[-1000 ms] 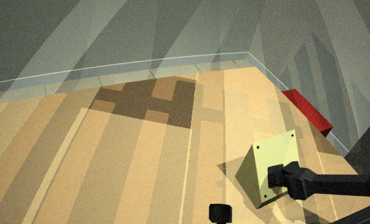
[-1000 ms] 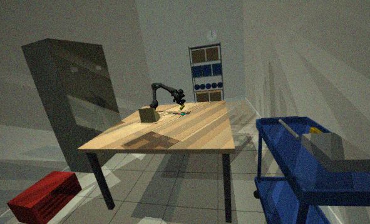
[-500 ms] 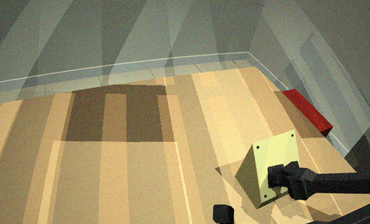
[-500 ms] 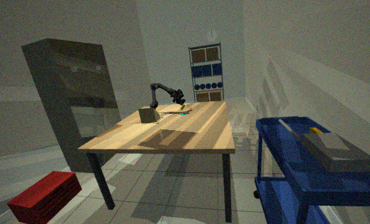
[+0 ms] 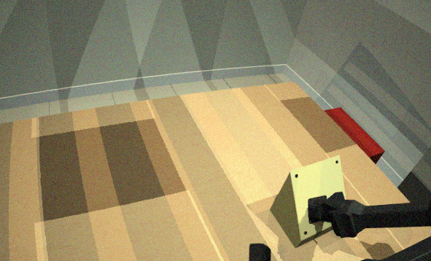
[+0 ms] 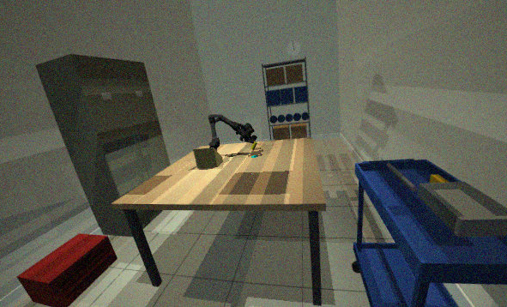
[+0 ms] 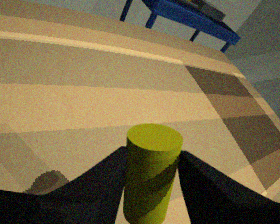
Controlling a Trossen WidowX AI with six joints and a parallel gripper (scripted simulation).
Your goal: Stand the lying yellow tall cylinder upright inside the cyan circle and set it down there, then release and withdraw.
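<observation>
Now: the cyan circle 120 mm below my gripper tip, 30 mm behind it and 20 mm to the left of it. From my gripper tip the other things lie so: yellow cylinder (20 mm below, 10 mm behind).
</observation>
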